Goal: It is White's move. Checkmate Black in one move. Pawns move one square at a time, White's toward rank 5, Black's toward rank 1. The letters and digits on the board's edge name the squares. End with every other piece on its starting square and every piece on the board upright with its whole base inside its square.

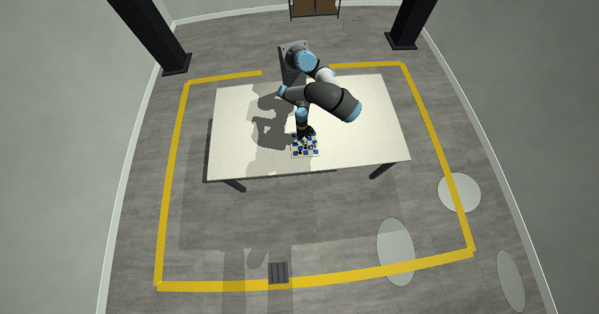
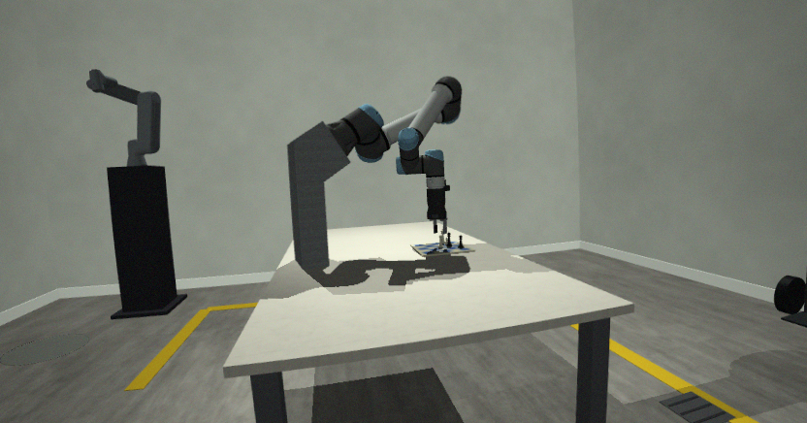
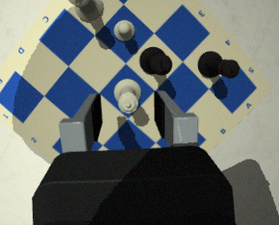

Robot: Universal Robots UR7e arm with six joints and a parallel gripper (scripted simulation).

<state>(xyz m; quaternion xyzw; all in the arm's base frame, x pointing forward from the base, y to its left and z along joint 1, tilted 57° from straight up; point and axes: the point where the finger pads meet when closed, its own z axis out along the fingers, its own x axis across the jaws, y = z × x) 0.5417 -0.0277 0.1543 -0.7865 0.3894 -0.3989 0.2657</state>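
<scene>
My hand is 5 cm above the white piece. The rest, counted from my hand: chessboard: 8 cm below; then white king: 4 cm ahead, 8 cm to the left, 4 cm below; then white pawn: 4 cm ahead, 4 cm to the left, 6 cm below.
</scene>
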